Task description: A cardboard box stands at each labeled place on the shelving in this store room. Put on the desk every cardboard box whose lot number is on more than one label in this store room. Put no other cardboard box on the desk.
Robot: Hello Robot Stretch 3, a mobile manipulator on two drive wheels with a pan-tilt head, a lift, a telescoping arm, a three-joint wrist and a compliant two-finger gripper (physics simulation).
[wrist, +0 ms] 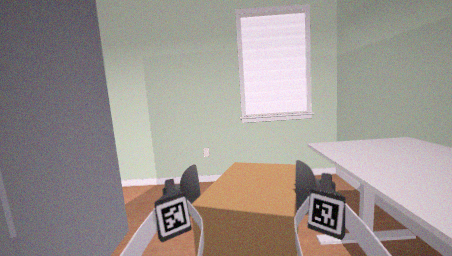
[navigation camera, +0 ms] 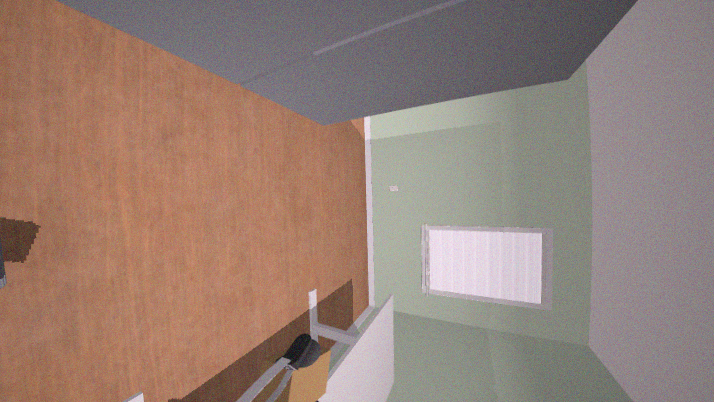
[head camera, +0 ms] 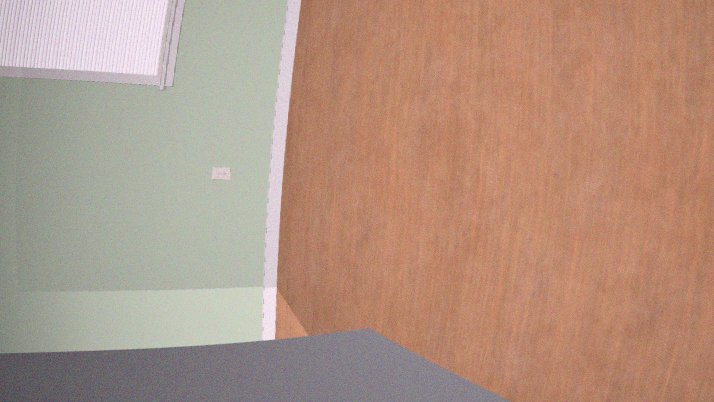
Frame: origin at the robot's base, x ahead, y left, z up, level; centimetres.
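Seen in the pictures: gripper, fingertip midpoint: (navigation camera: 314, 370).
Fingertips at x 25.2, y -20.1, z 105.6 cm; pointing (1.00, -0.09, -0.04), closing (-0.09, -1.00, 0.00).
A point is followed by its place in that frame.
A cardboard box (navigation camera: 309, 380) @(x 23.4, y -19.9, z 106.1 cm) (wrist: 250, 190) is held between the two fingertips of my gripper (wrist: 245, 180) @(x 25.2, y -20.1, z 105.6 cm), which is shut on it. In the wrist view the box's plain top and near side show; no label can be read on it. In the navigation camera view the gripper's dark fingertip lies against the box at the bottom. The white desk (navigation camera: 370, 350) @(x 118.8, y -94.4, z 72.0 cm) (wrist: 400, 165) stands to the right of the held box in the wrist view, with its top partly in view. The shelving's labeled places do not show in these views.
A tall grey surface (head camera: 225, 375) @(x 157.1, y 72.9, z 79.3 cm) (navigation camera: 400, 60) @(x 119.2, y 74.3, z 96.5 cm) (wrist: 50, 100) stands close on the left in the wrist view. A green wall (head camera: 125, 200) @(x 286.2, y 23.7, z 98.6 cm) (navigation camera: 450, 175) @(x 286.0, y 19.3, z 111.4 cm) (wrist: 190, 100) with a window (head camera: 85, 35) @(x 282.4, y -66.9, z 131.6 cm) (navigation camera: 485, 265) @(x 281.8, y -86.3, z 147.8 cm) (wrist: 274, 62) is ahead. The desk's white foot (navigation camera: 313, 312) (wrist: 367, 237) rests on the wooden floor.
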